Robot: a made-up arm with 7 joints.
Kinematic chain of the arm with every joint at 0, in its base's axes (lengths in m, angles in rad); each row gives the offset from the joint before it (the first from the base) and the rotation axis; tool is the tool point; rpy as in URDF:
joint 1: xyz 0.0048 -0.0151 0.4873 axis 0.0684 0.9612 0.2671
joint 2: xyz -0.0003 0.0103 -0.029 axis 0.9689 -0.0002 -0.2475
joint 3: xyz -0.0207 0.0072 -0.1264 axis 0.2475 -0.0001 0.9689
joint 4: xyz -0.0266 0.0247 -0.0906 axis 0.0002 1 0
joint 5: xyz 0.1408 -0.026 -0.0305 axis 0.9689 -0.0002 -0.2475
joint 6: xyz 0.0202 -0.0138 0.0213 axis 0.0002 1 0
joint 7: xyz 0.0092 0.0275 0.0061 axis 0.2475 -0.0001 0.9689
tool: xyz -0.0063 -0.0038 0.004 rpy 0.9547 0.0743 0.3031
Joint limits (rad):
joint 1: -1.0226..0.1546
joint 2: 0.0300..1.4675
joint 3: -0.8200..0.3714
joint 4: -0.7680..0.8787
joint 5: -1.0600..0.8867
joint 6: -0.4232..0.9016
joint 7: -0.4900..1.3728
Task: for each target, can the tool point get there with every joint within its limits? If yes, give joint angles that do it. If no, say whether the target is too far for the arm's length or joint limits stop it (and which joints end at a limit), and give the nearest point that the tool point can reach.
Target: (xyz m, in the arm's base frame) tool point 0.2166 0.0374 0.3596
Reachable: yes | joints -0.5160 0.5499 -0.1969 -0.1254 -0.0031 -0.1501 0.2534
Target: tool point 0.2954 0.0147 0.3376
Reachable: yes | joints -0.7529 0.1569 0.1573 0.3754 0.1700 0.4372 -0.1431
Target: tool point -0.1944 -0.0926 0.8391
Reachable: no: joint limits stop it (at a limit: joint 1, joint 2, joint 3, joint 4, joint 5, joint 7) | nearest point 0.0816 0.0717 0.5919 | short by 0.405 m
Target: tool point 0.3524 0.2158 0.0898
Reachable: no: too far | nearest point 0.2471 0.1441 0.2096 | short by 0.175 m
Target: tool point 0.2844 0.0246 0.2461
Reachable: yes | joints -0.7018 0.4191 -0.6417 0.7404 -0.5151 0.3391 -0.3044
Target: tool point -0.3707 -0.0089 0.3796
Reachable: no: joint limits stop it (at a limit: joint 1, joint 3, joint 4, joint 5, joint 6) | nearest point 0.0024 0.0023 0.3329 | short by 0.376 m
